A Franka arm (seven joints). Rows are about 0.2 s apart.
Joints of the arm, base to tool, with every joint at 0 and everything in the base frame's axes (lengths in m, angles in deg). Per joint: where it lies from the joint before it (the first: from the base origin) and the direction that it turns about. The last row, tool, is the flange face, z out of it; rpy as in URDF.
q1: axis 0 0 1 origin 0 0 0.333
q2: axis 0 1 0 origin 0 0 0
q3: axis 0 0 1 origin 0 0 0.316
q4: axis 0 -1 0 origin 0.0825 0 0
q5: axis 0 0 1 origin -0.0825 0 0.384
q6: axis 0 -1 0 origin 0 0 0
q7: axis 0 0 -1 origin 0.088 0 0
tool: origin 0 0 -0.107 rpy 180 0 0
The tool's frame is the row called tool.
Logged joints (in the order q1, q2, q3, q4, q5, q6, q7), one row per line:
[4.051, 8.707, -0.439, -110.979, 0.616, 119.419, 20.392]
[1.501, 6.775, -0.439, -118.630, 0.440, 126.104, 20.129]
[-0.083, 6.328, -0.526, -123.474, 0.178, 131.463, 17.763]
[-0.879, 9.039, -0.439, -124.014, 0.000, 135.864, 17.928]
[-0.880, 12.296, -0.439, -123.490, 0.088, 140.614, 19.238]
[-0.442, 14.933, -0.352, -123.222, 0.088, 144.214, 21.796]
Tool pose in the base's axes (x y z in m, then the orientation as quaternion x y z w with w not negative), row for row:
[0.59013, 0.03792, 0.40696, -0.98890, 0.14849, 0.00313, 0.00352]
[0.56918, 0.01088, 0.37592, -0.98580, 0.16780, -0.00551, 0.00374]
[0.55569, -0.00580, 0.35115, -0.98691, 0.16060, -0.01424, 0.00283]
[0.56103, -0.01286, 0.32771, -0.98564, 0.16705, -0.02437, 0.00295]
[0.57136, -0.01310, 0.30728, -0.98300, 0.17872, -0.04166, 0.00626]
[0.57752, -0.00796, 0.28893, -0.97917, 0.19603, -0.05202, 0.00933]
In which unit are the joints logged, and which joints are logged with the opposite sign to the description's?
The joints are logged in degrees. Opposite sign: none.
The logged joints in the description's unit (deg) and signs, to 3 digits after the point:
[4.051, 8.707, -0.439, -110.979, 0.616, 119.419, 20.392]
[1.501, 6.775, -0.439, -118.630, 0.440, 126.104, 20.129]
[-0.083, 6.328, -0.526, -123.474, 0.178, 131.463, 17.763]
[-0.879, 9.039, -0.439, -124.014, 0.000, 135.864, 17.928]
[-0.880, 12.296, -0.439, -123.490, 0.088, 140.614, 19.238]
[-0.442, 14.933, -0.352, -123.222, 0.088, 144.214, 21.796]

